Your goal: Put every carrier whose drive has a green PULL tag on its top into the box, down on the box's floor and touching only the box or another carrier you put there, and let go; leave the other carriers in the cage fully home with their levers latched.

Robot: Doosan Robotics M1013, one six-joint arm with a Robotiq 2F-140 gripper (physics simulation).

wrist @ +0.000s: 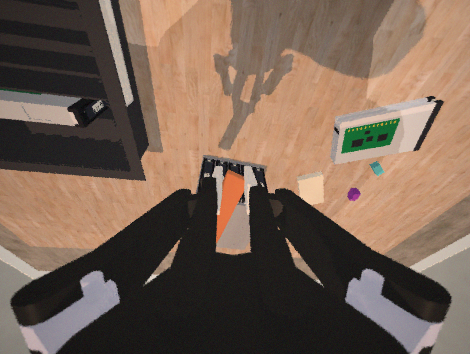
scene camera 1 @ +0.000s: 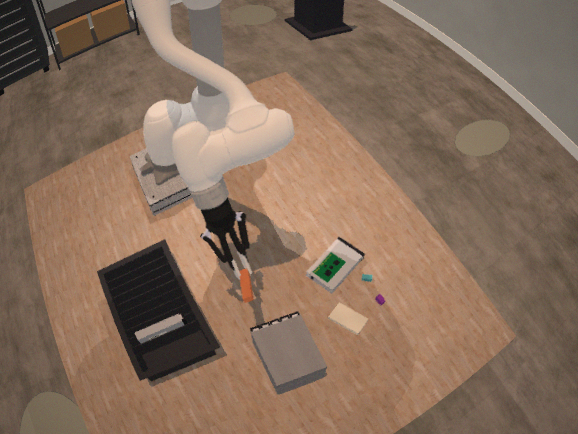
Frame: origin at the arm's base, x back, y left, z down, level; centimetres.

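Seen in the pictures: gripper, fingertip midpoint: (wrist: 233, 177) (scene camera 1: 244, 274); arm's base, origin of the base link: (scene camera 1: 171, 161).
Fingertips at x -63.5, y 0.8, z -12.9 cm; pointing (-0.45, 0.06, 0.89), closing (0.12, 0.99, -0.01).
Offsets run from my fingertips to a thing's top centre. Level surfaces: height alone.
My gripper (scene camera 1: 241, 265) (wrist: 233, 177) is shut on an orange bar (scene camera 1: 246, 286) (wrist: 231, 192), which hangs above the table, short of the cage. The grey cage @(dx -22.3, dy +0.7, dz +7.7 cm) (scene camera 1: 289, 352) (wrist: 237, 236) stands at the front middle, with several black carrier fronts along its near-gripper edge; the fingers partly hide it in the wrist view. The black box @(dx +8.6, dy -29.2, dz +10.3 cm) (scene camera 1: 188, 297) (wrist: 131, 145), ribbed inside, is at the left. A pale carrier @(dx +0.7, dy -29.2, dz +8.4 cm) (scene camera 1: 160, 328) (wrist: 41, 110) with a black front stands on edge inside it. No PULL tag can be read.
A pale tray-like unit with a green circuit board @(dx -1.3, dy +30.2, dz +16.8 cm) (scene camera 1: 329, 267) (wrist: 370, 136) lies on the table @(dz +19.5 cm) (scene camera 1: 400, 345) at the right. Near it are a cream block @(dx -19.6, dy +23.4, dz +18.0 cm) (scene camera 1: 348, 318) (wrist: 311, 188), a teal piece @(dx -10.4, dy +36.4, dz +18.0 cm) (scene camera 1: 367, 277) (wrist: 377, 168) and a purple piece @(dx -19.7, dy +35.5, dz +17.3 cm) (scene camera 1: 380, 299) (wrist: 353, 194).
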